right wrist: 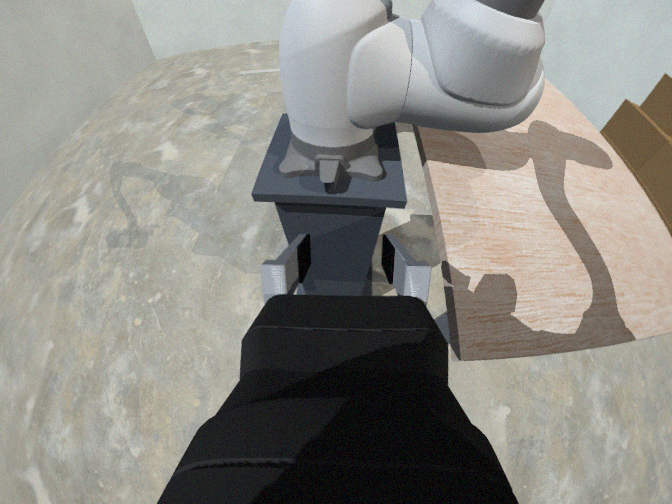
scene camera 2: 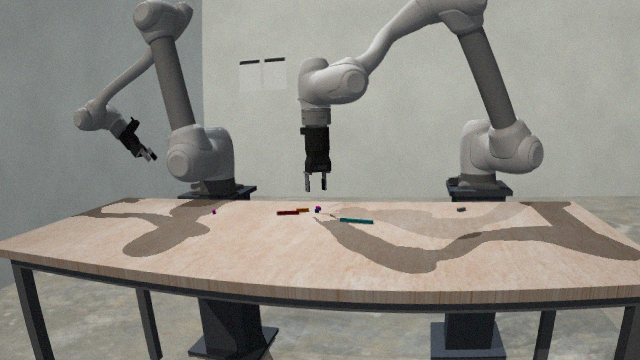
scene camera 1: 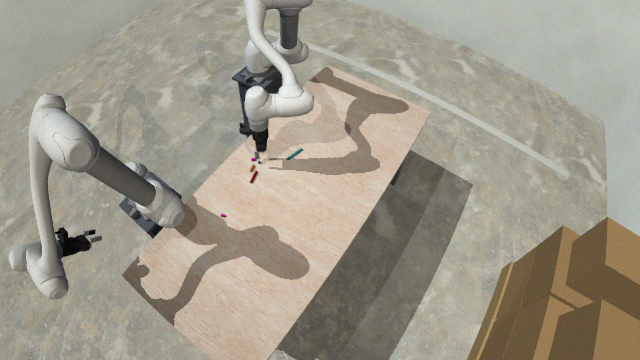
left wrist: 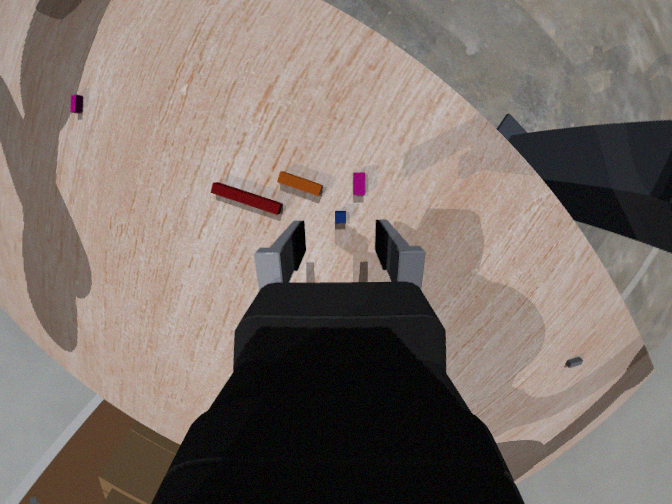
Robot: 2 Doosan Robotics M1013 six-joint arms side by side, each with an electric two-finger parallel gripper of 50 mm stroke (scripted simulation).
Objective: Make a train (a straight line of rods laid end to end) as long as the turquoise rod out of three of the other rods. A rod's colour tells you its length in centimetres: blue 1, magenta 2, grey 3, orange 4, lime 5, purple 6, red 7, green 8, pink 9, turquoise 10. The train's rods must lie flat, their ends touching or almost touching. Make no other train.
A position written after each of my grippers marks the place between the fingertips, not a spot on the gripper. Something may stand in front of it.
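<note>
My left gripper (scene camera 2: pixel 316 190) is visible, and the left wrist view also shows this gripper (left wrist: pixel 340 235). Also visible: my right gripper (right wrist: pixel 346 249), a red rod (left wrist: pixel 220 189) and an arm pedestal (left wrist: pixel 605 175).
</note>
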